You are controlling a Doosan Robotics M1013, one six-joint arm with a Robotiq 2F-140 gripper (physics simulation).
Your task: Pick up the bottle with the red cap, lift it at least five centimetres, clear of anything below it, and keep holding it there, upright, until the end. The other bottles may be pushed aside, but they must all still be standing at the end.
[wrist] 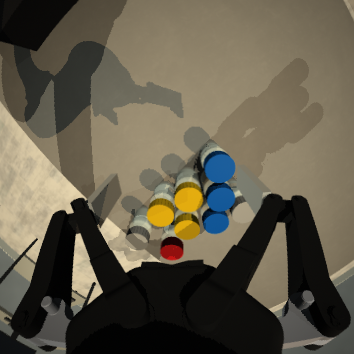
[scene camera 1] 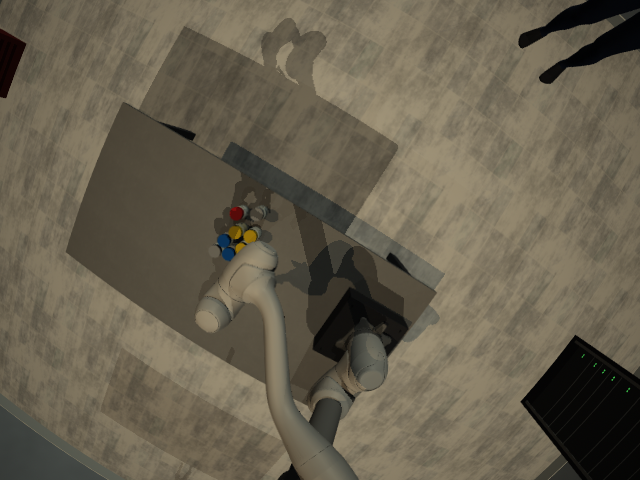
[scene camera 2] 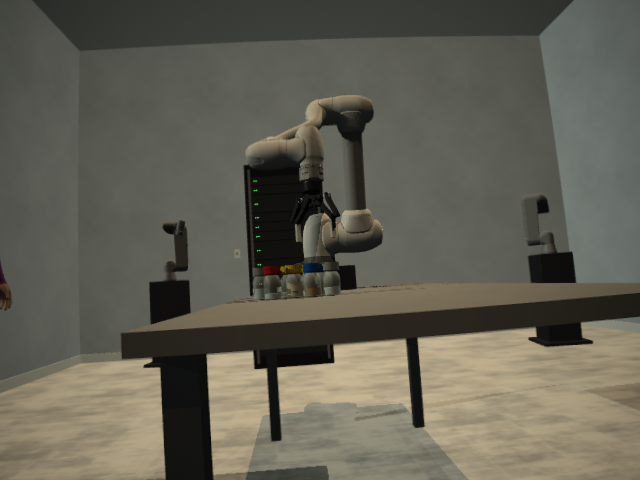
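The red-capped bottle stands upright on the table at one end of a tight cluster. Yellow-capped bottles stand beside it. Blue-capped bottles stand farther along. A grey-capped bottle stands near the red one, and a white-capped bottle stands at the other side. My gripper is open and empty, above the bottle tops. In scene camera 1 the arm hides it.
A black box-shaped base stands on the table to the right of the cluster in scene camera 1, with another arm part over it. The table's long edge runs near the red-capped bottle. A black rack stands on the floor.
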